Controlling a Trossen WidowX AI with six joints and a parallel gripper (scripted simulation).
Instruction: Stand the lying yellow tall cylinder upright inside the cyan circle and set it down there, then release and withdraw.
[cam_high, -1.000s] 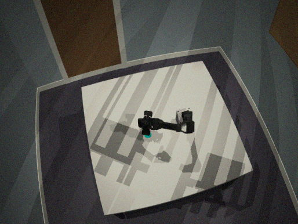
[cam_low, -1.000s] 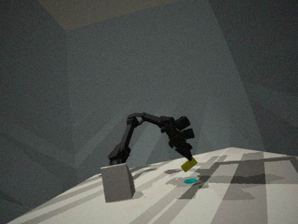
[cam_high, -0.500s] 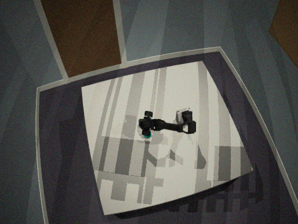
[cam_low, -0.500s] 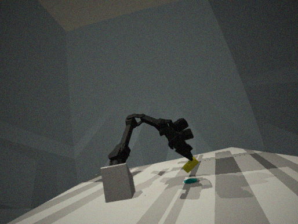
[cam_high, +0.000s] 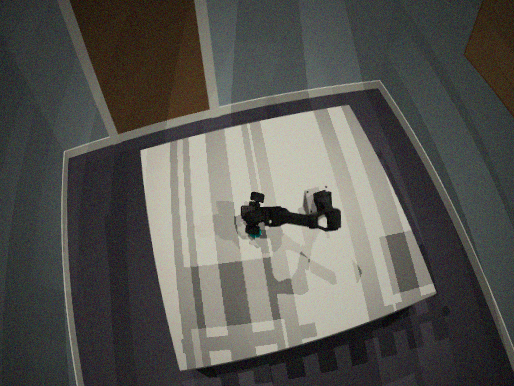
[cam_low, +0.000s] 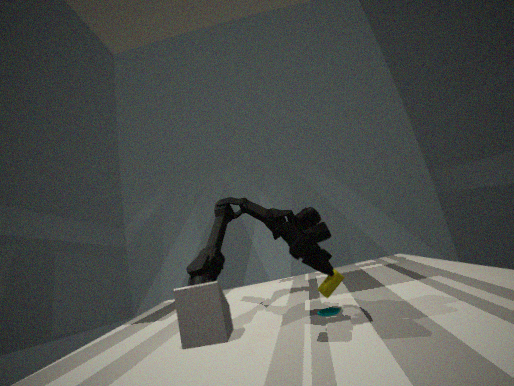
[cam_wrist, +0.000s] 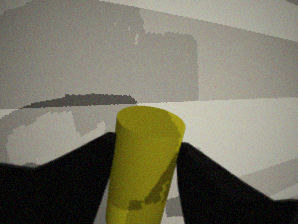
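Now: the cyan circle 100 mm below my gripper tip, 60 mm to the left of it and 30 mm behind it. The rest, counted from my gripper tip: yellow tall cylinder (10 mm below, 10 mm behind).
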